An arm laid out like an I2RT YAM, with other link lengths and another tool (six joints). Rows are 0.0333 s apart.
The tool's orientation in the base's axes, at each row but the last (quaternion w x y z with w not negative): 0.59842 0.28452 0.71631 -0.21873; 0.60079 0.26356 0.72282 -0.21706; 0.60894 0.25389 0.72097 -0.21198; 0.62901 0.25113 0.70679 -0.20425; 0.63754 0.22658 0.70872 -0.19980; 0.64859 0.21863 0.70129 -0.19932; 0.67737 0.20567 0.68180 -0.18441; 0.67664 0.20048 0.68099 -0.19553; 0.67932 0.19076 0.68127 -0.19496
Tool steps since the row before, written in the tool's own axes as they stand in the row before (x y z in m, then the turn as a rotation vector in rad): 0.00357 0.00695 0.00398 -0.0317 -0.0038 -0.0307; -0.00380 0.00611 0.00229 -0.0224 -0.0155 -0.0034; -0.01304 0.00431 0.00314 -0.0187 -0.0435 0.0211; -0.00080 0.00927 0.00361 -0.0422 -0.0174 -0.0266; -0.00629 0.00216 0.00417 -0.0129 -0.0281 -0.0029; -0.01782 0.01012 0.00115 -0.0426 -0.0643 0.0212; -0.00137 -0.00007 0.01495 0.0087 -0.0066 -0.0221; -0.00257 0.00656 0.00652 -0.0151 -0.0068 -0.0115; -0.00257 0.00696 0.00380 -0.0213 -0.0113 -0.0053
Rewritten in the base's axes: 0.00713 0.00308 -0.00406 -0.0212 0.0126 0.0368; 0.00618 0.00278 0.00333 -0.0094 -0.0124 0.0226; 0.00680 0.00003 0.01234 -0.0085 -0.0490 0.0147; 0.00858 0.00507 0.00059 -0.0281 -0.0018 0.0447; 0.00517 -0.00104 0.00582 -0.0175 -0.0222 0.0130; 0.00779 0.00684 0.01771 -0.0162 -0.0670 0.0405; 0.01263 -0.00803 0.00115 -0.0222 0.0064 -0.0086; 0.00903 0.00200 0.00255 -0.0133 0.0003 0.0152; 0.00690 0.00394 0.00252 -0.0104 -0.0067 0.0214
